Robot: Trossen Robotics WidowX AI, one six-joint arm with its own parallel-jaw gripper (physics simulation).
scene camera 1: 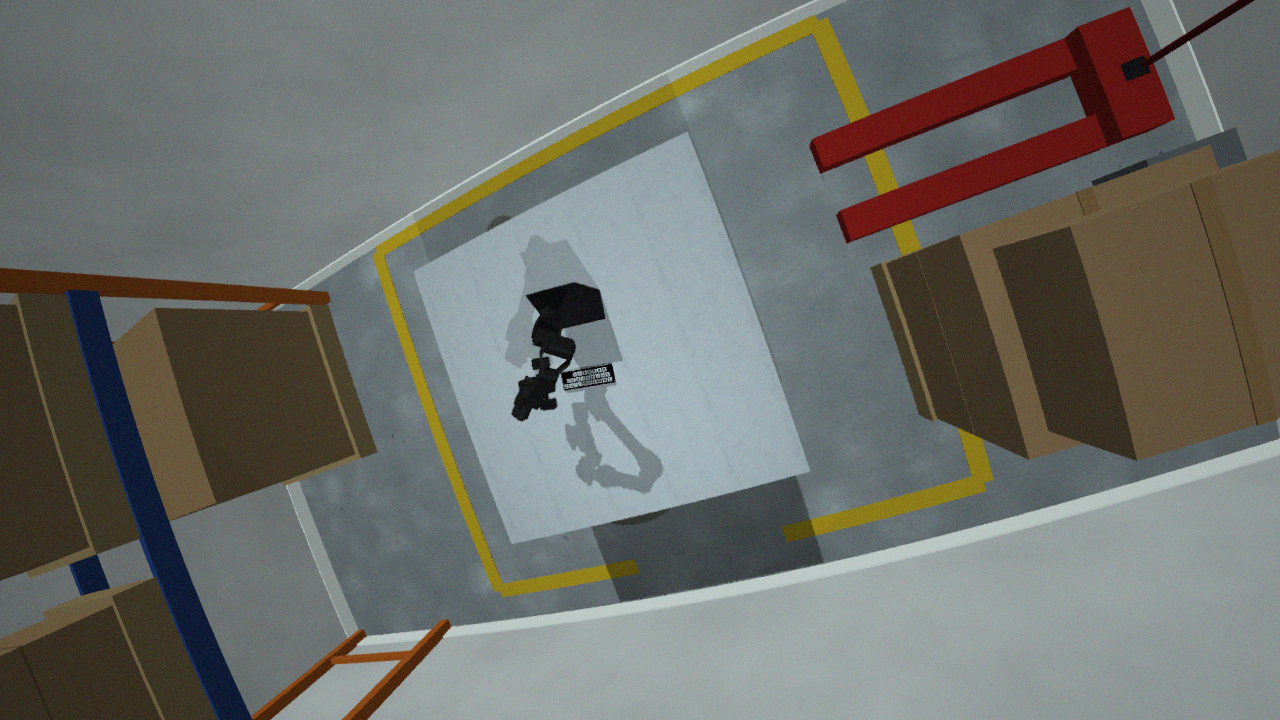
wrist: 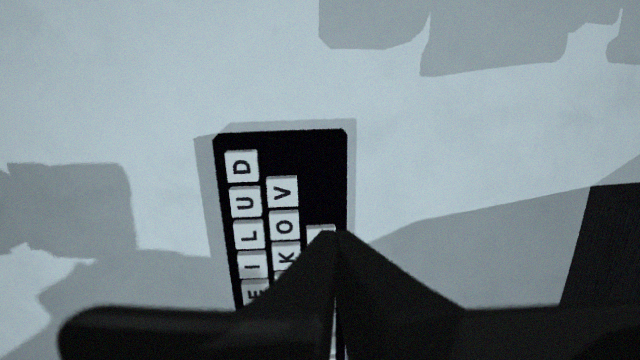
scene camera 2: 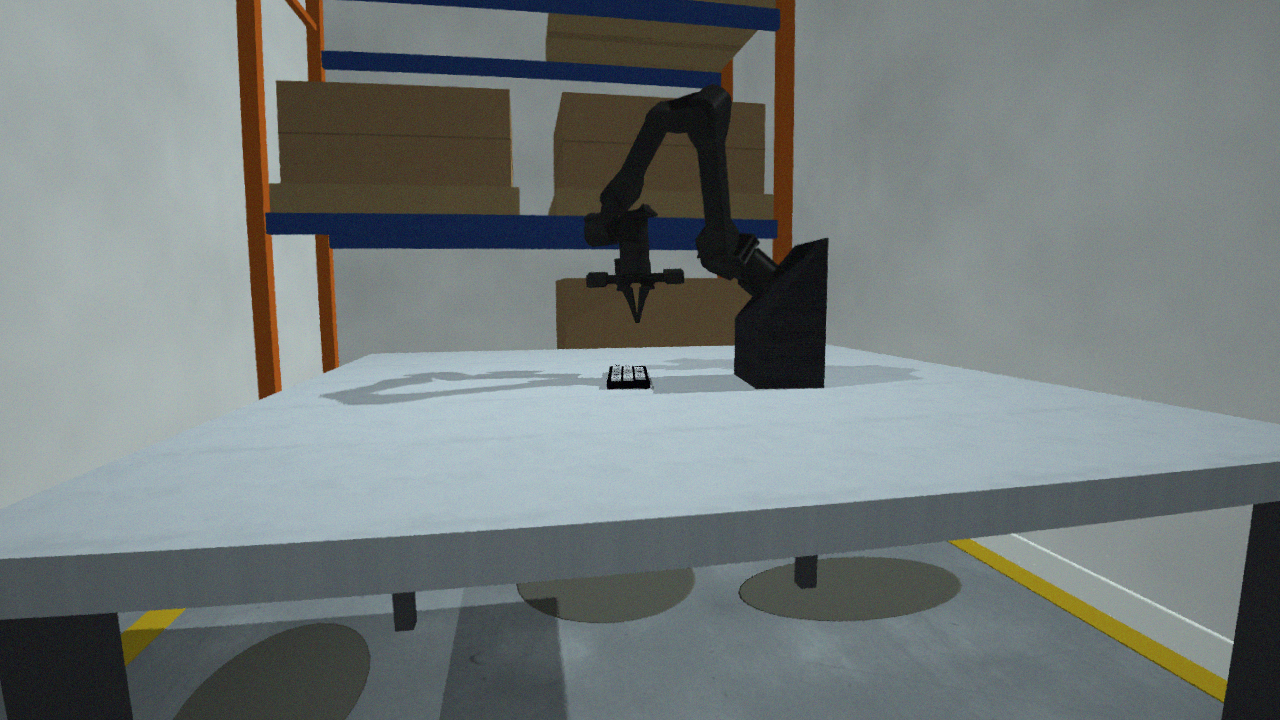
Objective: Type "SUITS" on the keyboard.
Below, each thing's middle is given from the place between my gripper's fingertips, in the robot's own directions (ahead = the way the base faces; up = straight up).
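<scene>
L key (wrist: pixel 249 234): 8 cm below my hand, 5 cm ahead, 3 cm to the left. Also from my hand: D key (wrist: pixel 241 165) 8 cm below, 4 cm ahead, 1 cm to the right; U key (wrist: pixel 245 201) 8 cm below, 4 cm ahead, 1 cm to the left; V key (wrist: pixel 282 191) 8 cm below, 2 cm ahead, 1 cm to the left.
</scene>
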